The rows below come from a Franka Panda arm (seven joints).
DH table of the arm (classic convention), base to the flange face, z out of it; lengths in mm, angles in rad. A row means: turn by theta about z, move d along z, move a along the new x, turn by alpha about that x. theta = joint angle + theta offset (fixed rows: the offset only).
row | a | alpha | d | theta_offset
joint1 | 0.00 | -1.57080 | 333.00 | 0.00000
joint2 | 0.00 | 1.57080 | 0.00 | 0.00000
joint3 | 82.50 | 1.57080 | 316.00 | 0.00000
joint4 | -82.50 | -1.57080 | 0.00 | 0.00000
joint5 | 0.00 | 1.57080 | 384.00 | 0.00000
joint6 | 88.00 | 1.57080 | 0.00 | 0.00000
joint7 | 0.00 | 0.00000 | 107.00 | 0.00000
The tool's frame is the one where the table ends.
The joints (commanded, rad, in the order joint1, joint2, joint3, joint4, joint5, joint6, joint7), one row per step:
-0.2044 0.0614 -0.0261 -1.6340 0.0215 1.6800 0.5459
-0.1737 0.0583 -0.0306 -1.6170 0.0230 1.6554 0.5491
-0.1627 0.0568 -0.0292 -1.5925 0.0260 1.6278 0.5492
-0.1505 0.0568 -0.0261 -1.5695 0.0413 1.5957 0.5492
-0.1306 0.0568 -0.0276 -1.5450 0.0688 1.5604 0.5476
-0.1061 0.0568 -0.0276 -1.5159 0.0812 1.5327 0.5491
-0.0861 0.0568 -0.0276 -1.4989 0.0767 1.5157 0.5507
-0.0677 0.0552 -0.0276 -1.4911 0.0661 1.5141 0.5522
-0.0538 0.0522 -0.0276 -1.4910 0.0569 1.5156 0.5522
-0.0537 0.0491 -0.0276 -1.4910 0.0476 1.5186 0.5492
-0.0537 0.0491 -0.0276 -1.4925 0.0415 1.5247 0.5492
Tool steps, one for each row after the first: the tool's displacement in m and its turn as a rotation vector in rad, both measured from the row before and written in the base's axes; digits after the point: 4 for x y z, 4 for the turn. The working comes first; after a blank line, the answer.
Tool pose at each row, in the base's axes (x y z in m, rotation vector in rad; the steps are taken from these numbers as rounded here):
0.5646 -0.1299 0.5692 -2.8904 1.1862 0.0286
0.5657 -0.1144 0.5770 -2.9037 1.1523 0.0362
0.5653 -0.1067 0.5871 -2.9084 1.1328 0.0397
0.5649 -0.0960 0.5953 -2.9043 1.1055 0.0582
0.5643 -0.0821 0.6041 -2.8922 1.0664 0.0826
0.5643 -0.0664 0.6155 -2.8943 1.0260 0.0853
0.5640 -0.0553 0.6220 -2.9090 0.9991 0.0851
0.5643 -0.0461 0.6263 -2.9263 0.9775 0.0709
0.5641 -0.0392 0.6281 -2.9407 0.9602 0.0615
0.5635 -0.0402 0.6301 -2.9494 0.9586 0.0490
0.5640 -0.0409 0.6299 -2.9539 0.9608 0.0400

0.0011 0.0155 0.0078 0.0022 0.0041 0.0233
-0.0004 0.0077 0.0101 0.0035 0.0009 0.0127
-0.0004 0.0107 0.0082 0.0169 0.0061 0.0154
-0.0006 0.0139 0.0088 0.0289 0.0059 0.0207
0.0000 0.0157 0.0114 0.0120 -0.0031 0.0249
-0.0003 0.0111 0.0065 -0.0045 0.0006 0.0198
0.0003 0.0092 0.0043 -0.0114 -0.0066 0.0168
-0.0002 0.0069 0.0018 -0.0094 -0.0038 0.0136
-0.0006 -0.0010 0.0020 -0.0097 -0.0055 0.0027
0.0005 -0.0007 -0.0002 -0.0064 -0.0041 -0.0005

